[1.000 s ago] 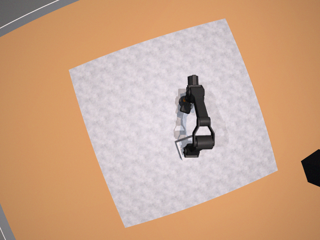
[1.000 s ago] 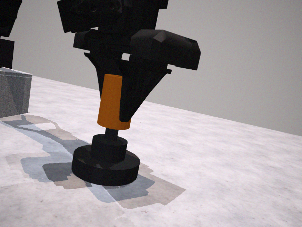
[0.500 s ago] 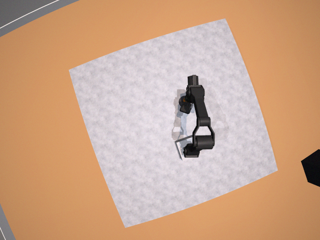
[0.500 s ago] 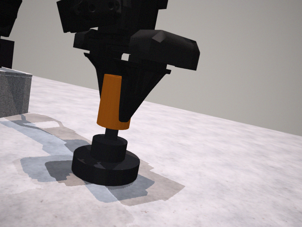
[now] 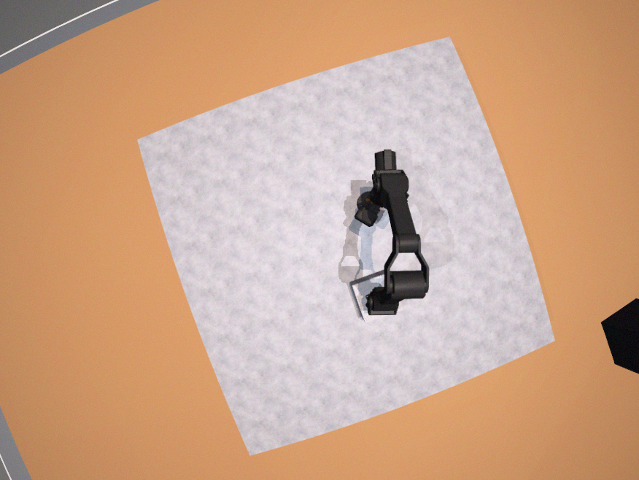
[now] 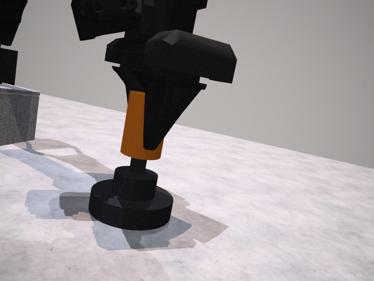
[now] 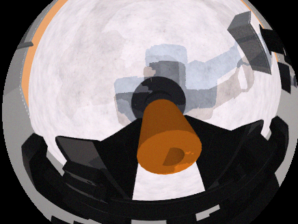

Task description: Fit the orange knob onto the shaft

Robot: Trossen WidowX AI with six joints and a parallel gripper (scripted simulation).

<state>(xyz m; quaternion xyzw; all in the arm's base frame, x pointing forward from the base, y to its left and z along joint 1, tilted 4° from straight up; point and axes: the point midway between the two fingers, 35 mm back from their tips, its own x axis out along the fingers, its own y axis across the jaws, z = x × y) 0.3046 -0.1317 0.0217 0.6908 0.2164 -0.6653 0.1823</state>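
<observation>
My gripper tip is now 20 mm below the orange knob. The rest, counted from my gripper tip: round pedestal (40 mm below).
</observation>
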